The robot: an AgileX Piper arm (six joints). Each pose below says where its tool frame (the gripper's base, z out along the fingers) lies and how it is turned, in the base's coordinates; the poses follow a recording.
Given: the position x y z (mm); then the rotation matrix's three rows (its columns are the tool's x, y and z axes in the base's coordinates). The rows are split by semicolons.
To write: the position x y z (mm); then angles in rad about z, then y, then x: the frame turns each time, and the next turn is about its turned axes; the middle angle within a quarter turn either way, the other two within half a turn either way. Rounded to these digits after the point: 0 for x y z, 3 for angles.
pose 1, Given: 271 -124 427; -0.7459 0.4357 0.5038; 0.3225 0.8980 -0.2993; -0.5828 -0.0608 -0.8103
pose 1, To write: 271 -124 427 2.734 0.622 -3.067
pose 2, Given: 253 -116 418; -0.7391 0.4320 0.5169; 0.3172 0.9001 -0.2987; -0.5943 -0.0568 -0.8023
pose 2, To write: 253 -116 418 2.736 0.636 -3.071
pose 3, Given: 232 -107 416; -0.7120 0.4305 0.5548; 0.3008 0.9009 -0.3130; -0.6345 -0.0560 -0.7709
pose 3, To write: 232 -107 416 2.742 0.687 -3.069
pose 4, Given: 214 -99 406; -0.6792 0.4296 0.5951; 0.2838 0.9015 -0.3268; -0.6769 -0.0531 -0.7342
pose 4, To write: 214 -99 406 2.746 0.743 -3.069
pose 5, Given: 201 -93 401; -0.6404 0.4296 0.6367; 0.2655 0.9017 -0.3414; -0.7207 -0.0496 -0.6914
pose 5, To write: 201 -93 401 2.749 0.805 -3.070
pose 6, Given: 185 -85 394; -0.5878 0.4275 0.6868; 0.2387 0.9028 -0.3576; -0.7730 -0.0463 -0.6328
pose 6, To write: 185 -85 394 2.756 0.883 -3.069
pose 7, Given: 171 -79 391; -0.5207 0.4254 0.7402; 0.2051 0.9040 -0.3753; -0.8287 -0.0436 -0.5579
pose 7, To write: 171 -79 391 2.766 0.977 -3.064
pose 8, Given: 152 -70 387; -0.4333 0.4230 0.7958; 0.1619 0.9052 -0.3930; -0.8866 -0.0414 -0.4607
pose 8, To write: 152 -70 387 2.784 1.090 -3.052
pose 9, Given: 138 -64 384; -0.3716 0.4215 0.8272; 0.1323 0.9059 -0.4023; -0.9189 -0.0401 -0.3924
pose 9, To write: 138 -64 384 2.800 1.165 -3.040
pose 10, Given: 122 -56 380; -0.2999 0.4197 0.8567; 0.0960 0.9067 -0.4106; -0.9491 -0.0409 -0.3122
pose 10, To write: 122 -56 380 2.832 1.250 -3.011
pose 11, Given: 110 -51 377; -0.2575 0.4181 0.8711; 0.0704 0.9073 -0.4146; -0.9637 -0.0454 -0.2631
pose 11, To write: 110 -51 377 2.875 1.301 -2.971
